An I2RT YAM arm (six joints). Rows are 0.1 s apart.
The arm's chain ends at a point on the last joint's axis. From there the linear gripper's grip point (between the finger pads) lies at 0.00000 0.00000 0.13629 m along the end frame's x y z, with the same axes.
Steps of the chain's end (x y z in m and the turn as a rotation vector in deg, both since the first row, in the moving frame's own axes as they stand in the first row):
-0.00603 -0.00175 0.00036 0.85 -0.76 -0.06
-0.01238 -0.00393 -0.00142 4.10 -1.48 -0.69
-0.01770 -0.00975 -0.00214 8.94 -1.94 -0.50
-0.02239 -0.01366 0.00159 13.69 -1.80 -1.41
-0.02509 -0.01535 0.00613 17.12 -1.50 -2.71
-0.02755 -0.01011 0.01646 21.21 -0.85 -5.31
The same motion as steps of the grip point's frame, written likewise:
-0.00784 -0.00377 0.00033 0.85 -0.76 -0.06
-0.01596 -0.01365 -0.00181 4.10 -1.48 -0.69
-0.02239 -0.03091 -0.00387 8.94 -1.94 -0.50
-0.02703 -0.04585 -0.00235 13.69 -1.80 -1.41
-0.02956 -0.05537 0.00005 17.12 -1.50 -2.71
-0.03183 -0.05925 0.00722 21.21 -0.85 -5.31

